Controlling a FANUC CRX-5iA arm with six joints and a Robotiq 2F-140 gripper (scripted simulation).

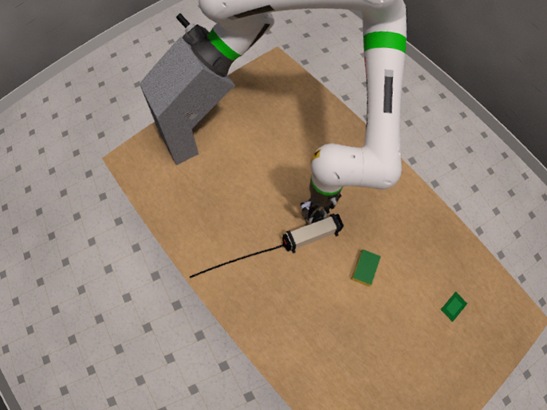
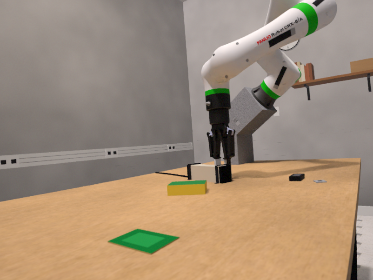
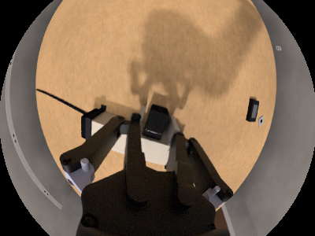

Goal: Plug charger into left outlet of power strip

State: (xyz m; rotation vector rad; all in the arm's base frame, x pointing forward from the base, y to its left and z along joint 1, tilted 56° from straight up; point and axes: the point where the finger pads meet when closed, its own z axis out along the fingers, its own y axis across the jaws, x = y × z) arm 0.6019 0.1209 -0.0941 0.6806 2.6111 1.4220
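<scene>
My gripper is now 1 cm short of the charger and 1 cm above it. From my hand the other things lie so: tiny grey square: 33 cm to the left, 4 cm below, 3 cm ahead; then flat green tile: 57 cm ahead, 14 cm to the left, 4 cm below; then green-topped yellow block: 24 cm ahead, 3 cm below.
</scene>
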